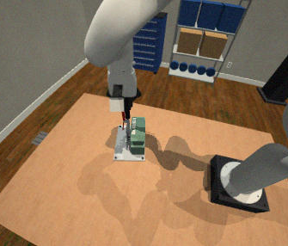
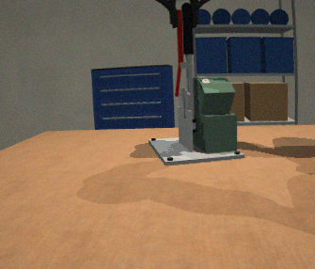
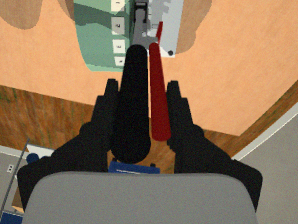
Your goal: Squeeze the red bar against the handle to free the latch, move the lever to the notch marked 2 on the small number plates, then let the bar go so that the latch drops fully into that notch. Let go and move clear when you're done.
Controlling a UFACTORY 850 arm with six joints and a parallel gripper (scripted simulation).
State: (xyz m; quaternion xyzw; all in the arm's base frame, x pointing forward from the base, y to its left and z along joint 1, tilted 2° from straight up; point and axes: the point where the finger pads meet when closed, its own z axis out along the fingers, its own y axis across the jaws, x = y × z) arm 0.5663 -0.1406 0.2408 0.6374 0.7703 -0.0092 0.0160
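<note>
The red bar lies 10 mm ahead of my hand and 110 mm below it.
</note>
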